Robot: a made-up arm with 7 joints.
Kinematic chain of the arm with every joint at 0, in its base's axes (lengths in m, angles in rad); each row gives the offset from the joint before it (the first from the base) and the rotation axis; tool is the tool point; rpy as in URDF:
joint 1: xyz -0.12 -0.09 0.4 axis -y
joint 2: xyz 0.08 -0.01 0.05 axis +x
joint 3: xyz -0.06 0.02 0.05 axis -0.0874 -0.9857 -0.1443
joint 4: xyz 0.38 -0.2 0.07 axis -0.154 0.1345 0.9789
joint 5: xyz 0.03 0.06 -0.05 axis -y
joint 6: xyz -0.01 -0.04 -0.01 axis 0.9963 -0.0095 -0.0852
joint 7: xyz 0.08 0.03 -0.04 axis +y
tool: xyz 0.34 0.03 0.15 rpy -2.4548 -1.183 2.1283
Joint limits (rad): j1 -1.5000..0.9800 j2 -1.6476..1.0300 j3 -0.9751..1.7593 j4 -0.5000..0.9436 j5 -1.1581..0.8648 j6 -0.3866..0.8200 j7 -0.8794..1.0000
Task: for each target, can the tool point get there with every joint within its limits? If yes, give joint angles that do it. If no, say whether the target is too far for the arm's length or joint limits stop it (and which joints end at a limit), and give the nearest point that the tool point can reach.
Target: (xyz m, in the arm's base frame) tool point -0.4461 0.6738 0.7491
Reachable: yes | joints 0.7611 -1.2799 1.2011 -0.2231 0.5586 -0.1519 0.1812
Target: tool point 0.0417 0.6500 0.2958
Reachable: yes | joints -1.0081 -1.3520 1.1746 0.6410 0.6089 0.3201 0.5470
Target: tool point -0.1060 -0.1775 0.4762
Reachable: no: joint limits stop it (at a limit: joint 2, joint 3, joint 4, joint 5, joint 6, joint 7) | nearest point -0.0543 -0.2533 0.7578 | short by 0.296 m
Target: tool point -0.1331 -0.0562 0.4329
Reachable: no: joint limits stop it (at a limit: joint 2, joint 3, joint 4, joint 5, joint 6, joint 7) | nearest point -0.2421 0.0841 0.7066 | short by 0.326 m
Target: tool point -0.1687 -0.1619 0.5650
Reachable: no: joint limits stop it (at a limit: joint 2, joint 3, joint 4, joint 5, joint 6, joint 7) | nearest point -0.2230 -0.2533 0.7489 | short by 0.212 m
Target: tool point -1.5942 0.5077 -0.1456
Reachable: no: too far | nearest point -0.9210 0.2951 0.3115 | short by 0.841 m
